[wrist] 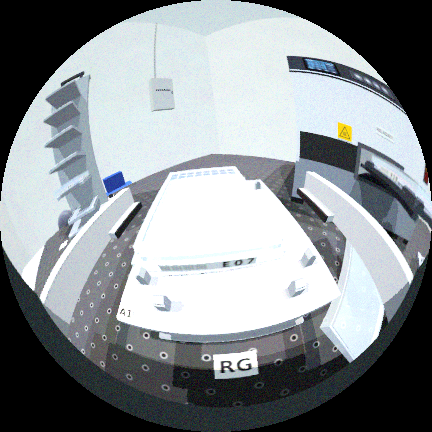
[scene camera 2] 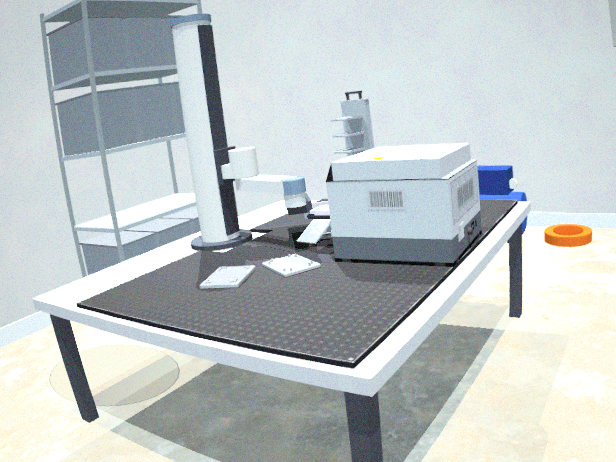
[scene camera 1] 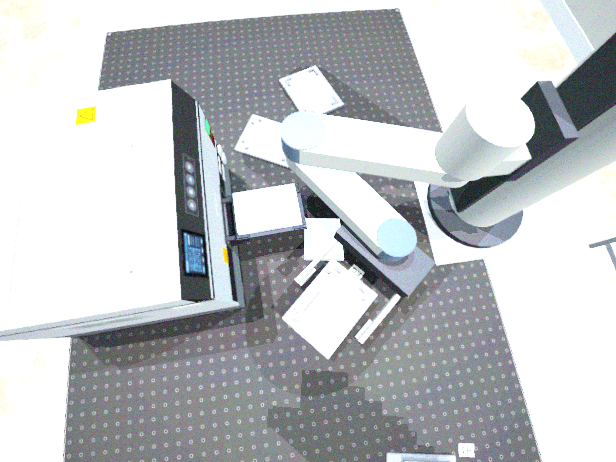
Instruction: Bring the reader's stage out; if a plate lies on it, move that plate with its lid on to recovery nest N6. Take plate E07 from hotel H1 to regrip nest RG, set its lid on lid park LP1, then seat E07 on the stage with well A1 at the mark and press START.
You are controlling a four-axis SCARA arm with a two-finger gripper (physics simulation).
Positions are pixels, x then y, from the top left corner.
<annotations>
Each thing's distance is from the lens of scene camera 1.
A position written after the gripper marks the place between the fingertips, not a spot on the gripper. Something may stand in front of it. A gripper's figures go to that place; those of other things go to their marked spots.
gripper (scene camera 1: 327, 311): 0.58 m
white LP1 pad (scene camera 1: 261, 139): 0.81 m
</annotations>
